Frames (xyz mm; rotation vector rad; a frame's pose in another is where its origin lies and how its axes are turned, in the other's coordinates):
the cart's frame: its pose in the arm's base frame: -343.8 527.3 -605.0 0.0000 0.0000 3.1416
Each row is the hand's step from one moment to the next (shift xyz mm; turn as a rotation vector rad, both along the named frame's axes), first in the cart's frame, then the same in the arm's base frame.
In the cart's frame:
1: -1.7 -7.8 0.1 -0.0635 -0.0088 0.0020
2: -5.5 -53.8 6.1 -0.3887 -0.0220 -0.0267
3: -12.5 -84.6 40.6 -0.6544 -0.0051 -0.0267
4: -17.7 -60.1 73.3 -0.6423 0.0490 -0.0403
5: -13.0 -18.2 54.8 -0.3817 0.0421 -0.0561
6: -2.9 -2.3 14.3 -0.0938 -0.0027 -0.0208
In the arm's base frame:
1: 1.7 7.8 0.1 0.0635 0.0088 0.0020
2: 5.5 53.8 6.1 0.3887 0.0220 -0.0267
3: 12.5 84.6 40.6 0.6544 0.0051 -0.0267
4: 17.7 60.1 73.3 0.6423 -0.0490 -0.0403
5: 13.0 18.2 54.8 0.3817 -0.0421 -0.0561
6: 2.9 2.3 14.3 0.0938 0.0027 -0.0208

